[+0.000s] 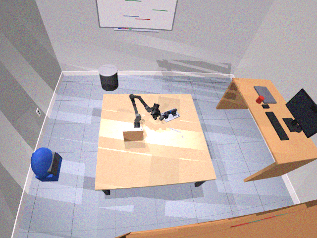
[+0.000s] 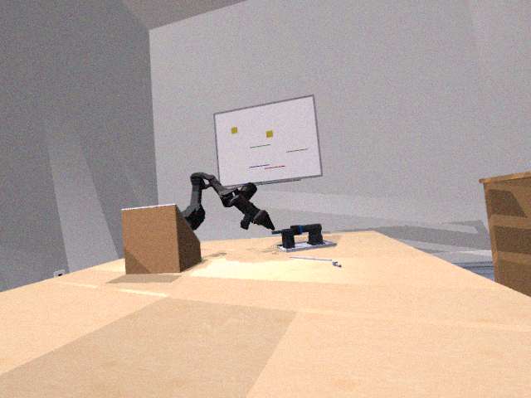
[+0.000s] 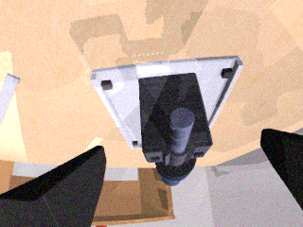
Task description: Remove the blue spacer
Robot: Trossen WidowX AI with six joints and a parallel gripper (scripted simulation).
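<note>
The dark shaft is 90 mm ahead of my gripper tip, 50 mm to the left of it and 20 mm below it. From my gripper tip the other things lie so: small piece 260 mm ahead, 260 mm to the right, 90 mm below; blue spacer 110 mm ahead, 60 mm to the left, 20 mm below.
</note>
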